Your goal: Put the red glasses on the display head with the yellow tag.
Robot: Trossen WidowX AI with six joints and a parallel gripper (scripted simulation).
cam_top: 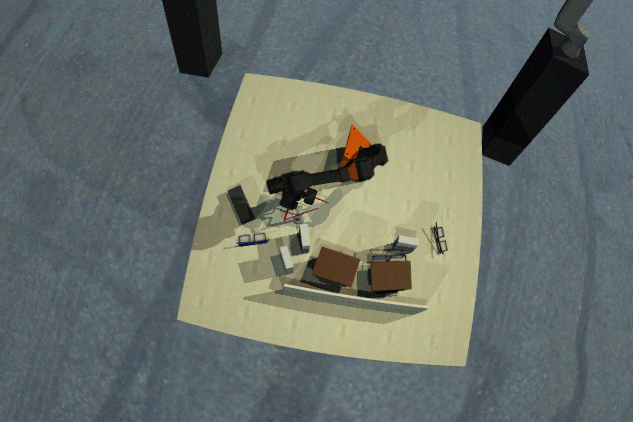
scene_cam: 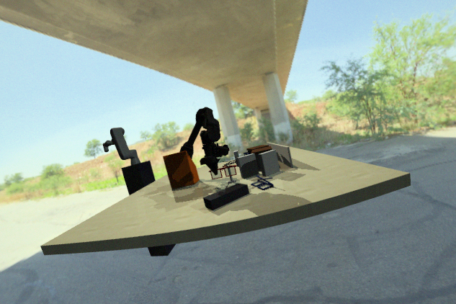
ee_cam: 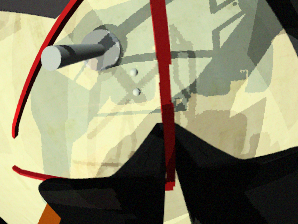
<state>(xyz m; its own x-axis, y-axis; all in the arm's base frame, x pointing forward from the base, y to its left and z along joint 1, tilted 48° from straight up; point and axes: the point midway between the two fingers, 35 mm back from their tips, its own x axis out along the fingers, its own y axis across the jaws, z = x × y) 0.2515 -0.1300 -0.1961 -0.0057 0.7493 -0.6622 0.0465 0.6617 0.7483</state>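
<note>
Now: gripper tip 60 mm short of the grey peg stand, 50 mm to the right of it and 40 mm above it. Round my gripper tip: display head (470 mm to the left, 190 mm ahead); low white wall (370 mm to the left, 340 mm ahead, 10 mm below); black box (210 mm to the right, 70 mm ahead, 40 mm below).
</note>
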